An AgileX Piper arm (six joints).
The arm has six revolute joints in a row. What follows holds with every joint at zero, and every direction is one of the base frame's. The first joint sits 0.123 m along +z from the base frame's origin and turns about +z. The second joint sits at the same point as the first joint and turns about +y. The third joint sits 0.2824 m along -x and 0.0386 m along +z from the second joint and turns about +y. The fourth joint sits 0.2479 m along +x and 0.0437 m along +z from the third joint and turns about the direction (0.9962, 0, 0.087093). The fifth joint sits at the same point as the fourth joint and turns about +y. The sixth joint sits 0.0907 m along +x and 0.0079 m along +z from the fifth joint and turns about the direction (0.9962, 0, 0.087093). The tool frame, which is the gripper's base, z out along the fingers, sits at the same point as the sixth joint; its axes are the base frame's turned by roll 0, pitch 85 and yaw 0 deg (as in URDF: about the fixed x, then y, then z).
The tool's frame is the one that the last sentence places.
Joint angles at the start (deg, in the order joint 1, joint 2, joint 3, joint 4, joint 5, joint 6):
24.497, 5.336, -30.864, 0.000, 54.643, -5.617
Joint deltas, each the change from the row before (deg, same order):
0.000, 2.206, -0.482, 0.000, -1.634, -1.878
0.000, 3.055, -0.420, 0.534, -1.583, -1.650
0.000, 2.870, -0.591, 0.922, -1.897, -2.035
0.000, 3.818, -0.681, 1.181, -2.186, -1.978
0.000, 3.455, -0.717, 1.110, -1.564, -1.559
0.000, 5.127, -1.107, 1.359, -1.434, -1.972
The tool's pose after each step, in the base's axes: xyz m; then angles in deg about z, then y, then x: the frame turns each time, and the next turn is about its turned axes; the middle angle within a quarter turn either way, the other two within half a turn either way. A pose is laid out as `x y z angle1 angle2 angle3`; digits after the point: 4 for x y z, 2 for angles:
0.0158 0.0072 0.3010 -137.71 64.73 -163.82
0.0245 0.0119 0.3043 -135.49 63.41 -162.38
0.0328 0.0169 0.3085 -132.70 62.72 -160.64
0.0441 0.0235 0.3124 -131.00 61.63 -160.13
0.0544 0.0295 0.3152 -130.34 60.49 -160.51
0.0698 0.0380 0.3171 -130.31 58.08 -161.90

